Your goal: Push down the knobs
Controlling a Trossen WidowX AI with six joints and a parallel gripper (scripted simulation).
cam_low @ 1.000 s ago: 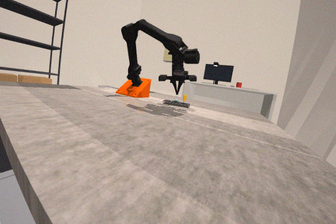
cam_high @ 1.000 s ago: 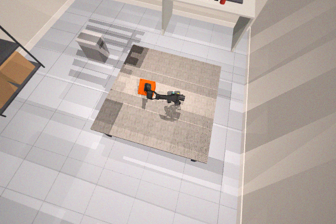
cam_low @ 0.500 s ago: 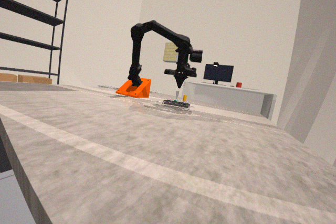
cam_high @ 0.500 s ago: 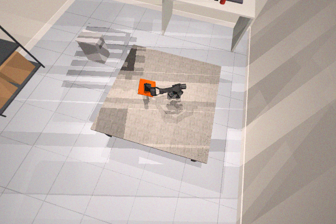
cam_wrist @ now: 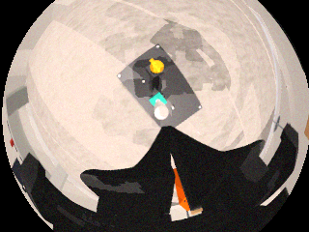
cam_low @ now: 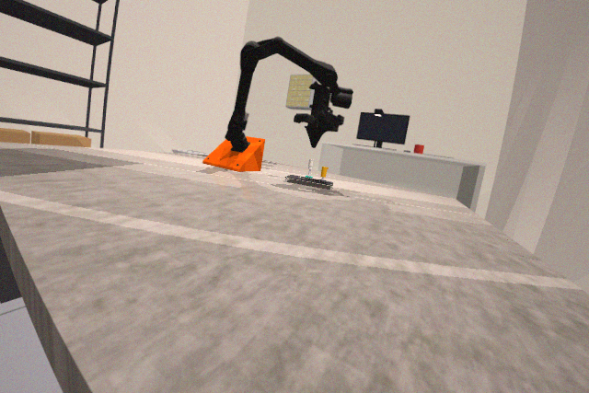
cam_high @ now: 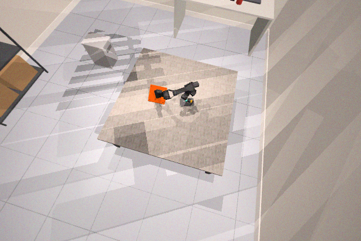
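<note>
Now: gripper tip 6 cm above the white knob. From my gripper tip the other things lie so: orange knob: 6 cm ahead, 2 cm to the right, 7 cm below.
</note>
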